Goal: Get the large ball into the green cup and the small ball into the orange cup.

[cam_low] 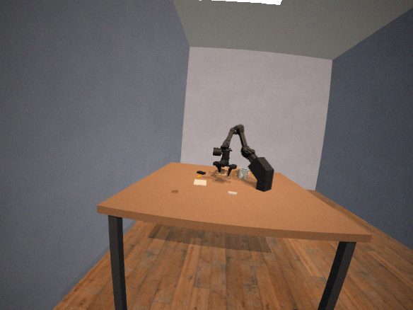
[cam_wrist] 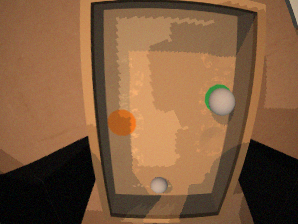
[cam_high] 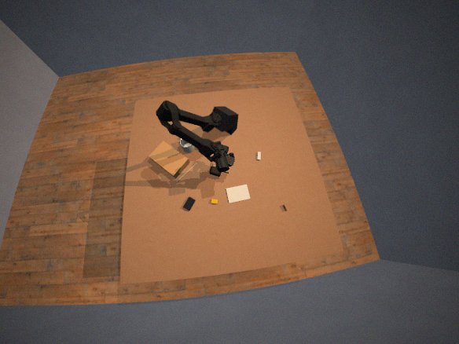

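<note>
Right now the wooden puzzle is 3 cm below my hand, 1 cm to the left of it and 1 cm ahead of it. Also, from my hand: white pad: 19 cm ahead, 9 cm below, 5 cm to the left; then yellow block: 19 cm ahead, 10 cm to the right, 8 cm below; then mug: 22 cm behind, 16 cm to the right, 5 cm below.
</note>
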